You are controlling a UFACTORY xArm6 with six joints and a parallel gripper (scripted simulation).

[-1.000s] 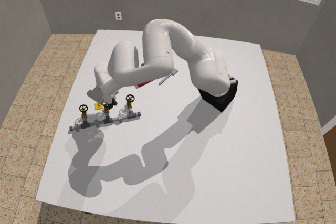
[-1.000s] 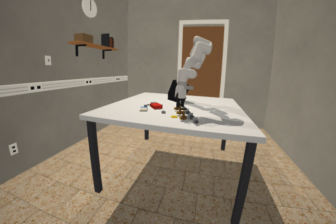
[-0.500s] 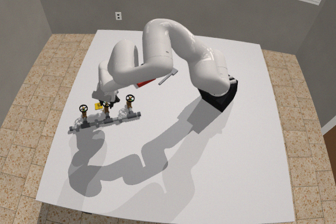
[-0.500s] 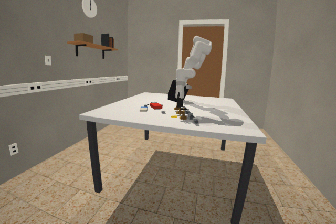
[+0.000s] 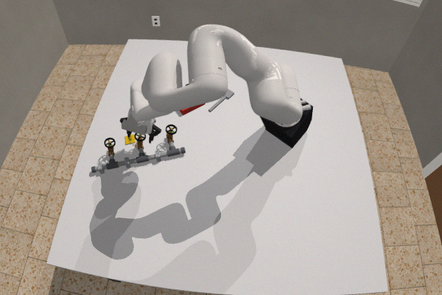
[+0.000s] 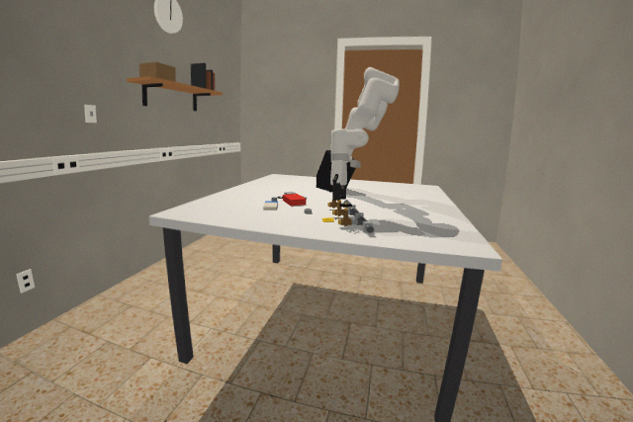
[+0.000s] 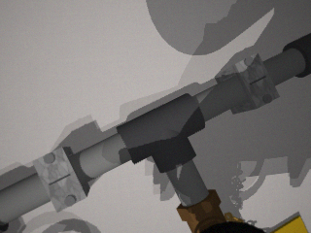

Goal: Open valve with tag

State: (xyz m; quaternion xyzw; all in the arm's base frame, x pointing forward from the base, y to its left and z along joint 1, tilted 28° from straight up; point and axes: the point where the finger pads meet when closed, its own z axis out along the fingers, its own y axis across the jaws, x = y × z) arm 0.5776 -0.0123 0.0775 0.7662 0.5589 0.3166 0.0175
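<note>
Now: hand 8 cm above the yellow tag, 6 cm short of it and 3 cm to the left of it. Round my hand: red box 23 cm to the right, 20 cm behind, 7 cm below; then grey nut 14 cm to the right, 8 cm below, 3 cm behind; then blue block 32 cm to the right, 8 cm below, 8 cm behind.
</note>
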